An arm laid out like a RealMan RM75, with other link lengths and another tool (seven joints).
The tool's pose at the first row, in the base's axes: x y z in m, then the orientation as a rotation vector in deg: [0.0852, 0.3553, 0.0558, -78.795, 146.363, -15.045]
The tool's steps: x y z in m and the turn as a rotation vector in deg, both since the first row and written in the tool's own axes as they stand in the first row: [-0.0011, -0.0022, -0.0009, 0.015, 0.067, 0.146]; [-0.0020, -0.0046, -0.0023, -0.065, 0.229, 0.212]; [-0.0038, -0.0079, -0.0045, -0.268, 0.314, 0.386]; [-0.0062, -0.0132, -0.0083, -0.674, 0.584, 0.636]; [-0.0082, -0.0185, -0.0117, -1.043, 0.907, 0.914]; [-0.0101, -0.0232, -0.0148, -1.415, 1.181, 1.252]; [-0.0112, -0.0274, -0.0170, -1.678, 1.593, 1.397]
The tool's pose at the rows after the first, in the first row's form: [0.0873, 0.3551, 0.0574, -78.612, 146.501, -15.089]; [0.0893, 0.3546, 0.0594, -78.588, 146.711, -15.100]; [0.0923, 0.3544, 0.0626, -78.448, 146.984, -14.881]; [0.0967, 0.3537, 0.0679, -78.318, 147.550, -14.535]; [0.1010, 0.3527, 0.0728, -78.146, 148.158, -14.268]; [0.1049, 0.3519, 0.0772, -77.883, 148.764, -13.949]; [0.1082, 0.3506, 0.0806, -77.865, 149.313, -13.903]
